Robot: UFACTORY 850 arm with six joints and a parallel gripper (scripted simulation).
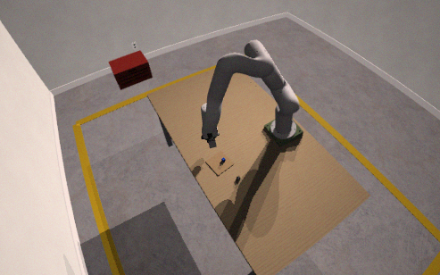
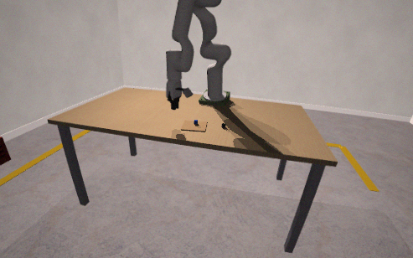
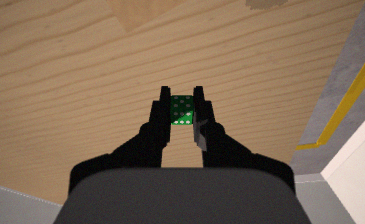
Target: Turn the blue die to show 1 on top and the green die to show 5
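The green die lies 1 cm to the right of my hand and 1 cm below it. From my hand the other things lie so: mat: 12 cm to the left, 11 cm below, 1 cm behind; then black die: 29 cm to the left, 10 cm below, 6 cm behind; then blue die: 12 cm to the left, 10 cm below, 4 cm behind.
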